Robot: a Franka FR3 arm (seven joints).
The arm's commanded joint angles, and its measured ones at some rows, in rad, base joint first. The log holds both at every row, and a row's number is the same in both.
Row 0, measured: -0.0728, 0.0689, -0.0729, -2.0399, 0.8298, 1.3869, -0.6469
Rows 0 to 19, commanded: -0.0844, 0.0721, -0.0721, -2.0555, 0.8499, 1.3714, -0.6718; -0.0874, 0.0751, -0.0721, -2.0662, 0.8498, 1.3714, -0.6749; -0.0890, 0.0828, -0.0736, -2.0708, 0.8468, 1.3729, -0.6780; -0.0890, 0.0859, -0.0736, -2.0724, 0.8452, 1.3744, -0.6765; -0.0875, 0.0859, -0.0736, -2.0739, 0.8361, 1.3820, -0.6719; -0.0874, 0.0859, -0.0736, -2.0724, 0.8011, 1.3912, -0.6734; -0.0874, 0.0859, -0.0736, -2.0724, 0.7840, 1.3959, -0.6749; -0.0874, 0.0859, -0.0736, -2.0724, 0.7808, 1.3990, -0.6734; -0.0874, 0.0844, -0.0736, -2.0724, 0.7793, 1.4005, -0.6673; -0.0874, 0.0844, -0.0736, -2.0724, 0.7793, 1.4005, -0.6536; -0.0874, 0.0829, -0.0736, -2.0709, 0.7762, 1.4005, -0.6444; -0.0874, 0.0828, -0.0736, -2.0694, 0.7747, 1.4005, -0.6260; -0.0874, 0.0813, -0.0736, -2.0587, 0.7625, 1.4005, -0.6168; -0.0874, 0.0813, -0.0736, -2.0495, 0.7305, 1.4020, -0.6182; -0.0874, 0.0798, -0.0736, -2.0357, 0.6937, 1.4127, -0.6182; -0.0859, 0.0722, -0.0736, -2.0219, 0.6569, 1.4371, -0.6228; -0.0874, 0.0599, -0.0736, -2.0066, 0.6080, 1.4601, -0.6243; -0.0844, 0.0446, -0.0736, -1.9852, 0.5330, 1.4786, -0.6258; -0.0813, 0.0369, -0.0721, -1.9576, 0.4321, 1.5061, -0.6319; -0.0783, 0.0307, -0.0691, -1.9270, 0.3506, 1.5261, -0.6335
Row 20, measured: -0.0753, 0.0732, -0.0820, -1.9922, 0.5421, 1.4729, -0.6363
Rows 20 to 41, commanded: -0.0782, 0.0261, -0.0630, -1.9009, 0.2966, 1.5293, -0.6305; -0.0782, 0.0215, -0.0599, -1.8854, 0.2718, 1.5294, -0.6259; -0.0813, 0.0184, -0.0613, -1.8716, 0.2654, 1.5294, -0.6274; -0.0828, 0.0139, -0.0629, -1.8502, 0.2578, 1.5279, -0.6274; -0.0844, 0.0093, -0.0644, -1.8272, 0.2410, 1.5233, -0.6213; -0.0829, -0.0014, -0.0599, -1.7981, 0.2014, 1.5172, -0.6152; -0.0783, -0.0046, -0.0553, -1.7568, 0.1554, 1.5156, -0.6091; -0.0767, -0.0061, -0.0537, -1.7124, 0.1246, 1.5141, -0.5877; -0.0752, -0.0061, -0.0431, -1.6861, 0.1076, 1.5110, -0.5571; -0.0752, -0.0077, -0.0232, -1.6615, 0.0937, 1.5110, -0.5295; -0.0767, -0.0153, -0.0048, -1.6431, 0.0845, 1.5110, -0.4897; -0.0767, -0.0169, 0.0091, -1.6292, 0.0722, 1.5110, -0.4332; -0.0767, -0.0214, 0.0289, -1.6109, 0.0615, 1.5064, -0.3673; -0.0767, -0.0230, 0.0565, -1.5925, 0.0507, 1.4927, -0.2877; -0.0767, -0.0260, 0.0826, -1.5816, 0.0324, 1.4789, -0.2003; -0.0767, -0.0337, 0.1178, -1.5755, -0.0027, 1.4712, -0.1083; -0.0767, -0.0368, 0.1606, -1.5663, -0.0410, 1.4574, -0.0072; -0.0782, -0.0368, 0.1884, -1.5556, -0.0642, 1.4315, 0.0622; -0.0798, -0.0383, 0.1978, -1.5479, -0.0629, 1.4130, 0.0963; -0.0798, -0.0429, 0.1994, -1.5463, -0.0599, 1.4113, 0.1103; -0.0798, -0.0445, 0.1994, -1.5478, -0.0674, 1.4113, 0.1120; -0.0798, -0.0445, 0.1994, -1.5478, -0.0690, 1.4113, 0.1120
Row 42, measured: -0.0700, -0.0431, 0.1989, -1.5659, -0.0473, 1.4388, 0.0807
